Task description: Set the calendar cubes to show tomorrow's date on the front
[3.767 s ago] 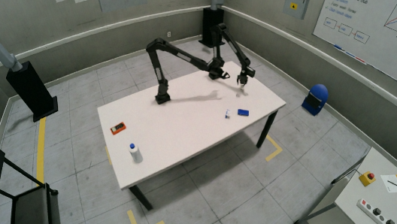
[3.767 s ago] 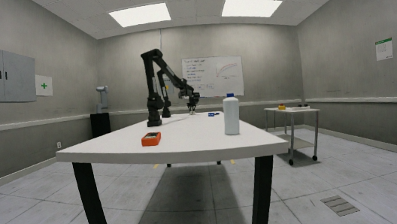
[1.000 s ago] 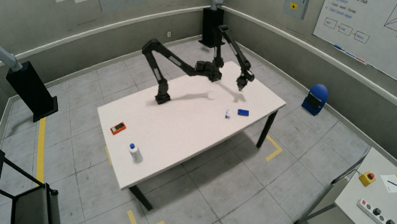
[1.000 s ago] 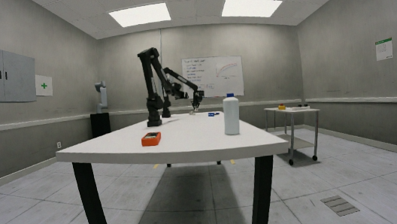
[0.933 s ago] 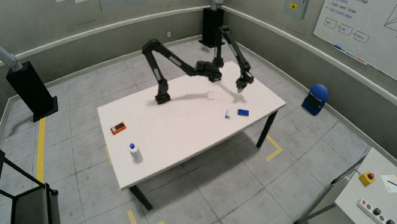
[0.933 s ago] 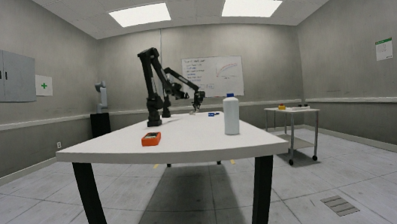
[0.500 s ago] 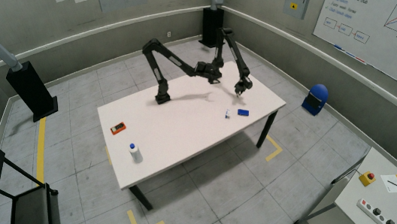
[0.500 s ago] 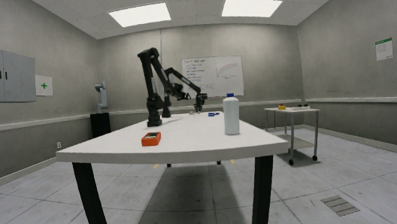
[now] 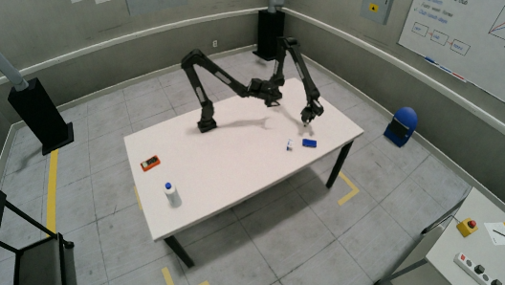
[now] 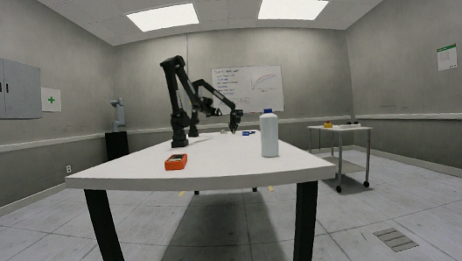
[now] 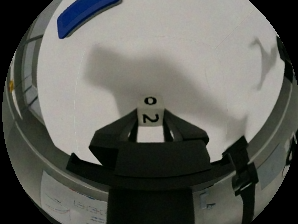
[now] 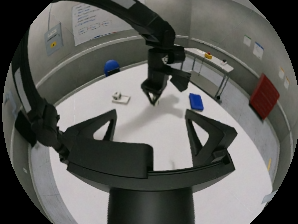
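Note:
My left gripper is now 1 cm above the white cube. From my left hand the other things lie so: calendar tray 9 cm behind, 11 cm to the left, 1 cm below; then white bottle 4 cm ahead, 100 cm to the right, 6 cm above; then blue box 14 cm ahead, 12 cm to the right, 1 cm below.

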